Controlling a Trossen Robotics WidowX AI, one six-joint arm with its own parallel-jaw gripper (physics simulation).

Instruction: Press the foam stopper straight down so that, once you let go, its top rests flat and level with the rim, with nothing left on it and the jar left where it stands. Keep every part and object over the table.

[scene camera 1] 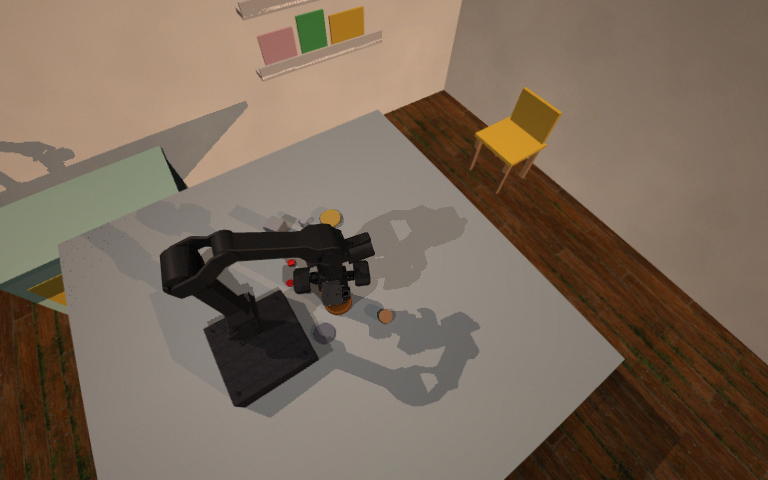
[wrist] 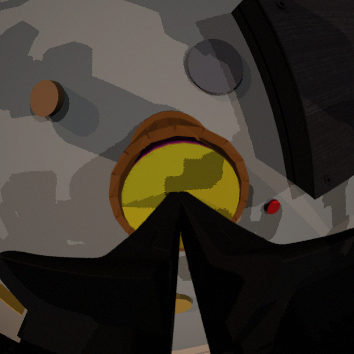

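Note:
The orange-brown jar [scene camera 1: 339, 308] [wrist: 116, 187] stands on the table, largely hidden under the gripper in the scene view. The yellow foam stopper [wrist: 150, 175] lies inside the jar's rim, with a thin magenta and dark band showing between it and the rim along the upper side in the wrist view. My gripper [wrist: 177, 199] is shut and empty, fingertips together over the stopper's middle. Whether the tips touch the stopper, and how its top compares in height with the rim, I cannot tell. The fingers hide the stopper's lower part.
A brown cylinder [scene camera 1: 385, 315] [wrist: 46, 98] and a grey translucent disc [scene camera 1: 323, 332] [wrist: 215, 66] stand near the jar. Red pieces [scene camera 1: 291, 262] [wrist: 273, 206], a yellow disc [scene camera 1: 330, 217] and small grey objects [scene camera 1: 277, 224] lie farther off. The robot's dark base [scene camera 1: 260, 350] is close by.

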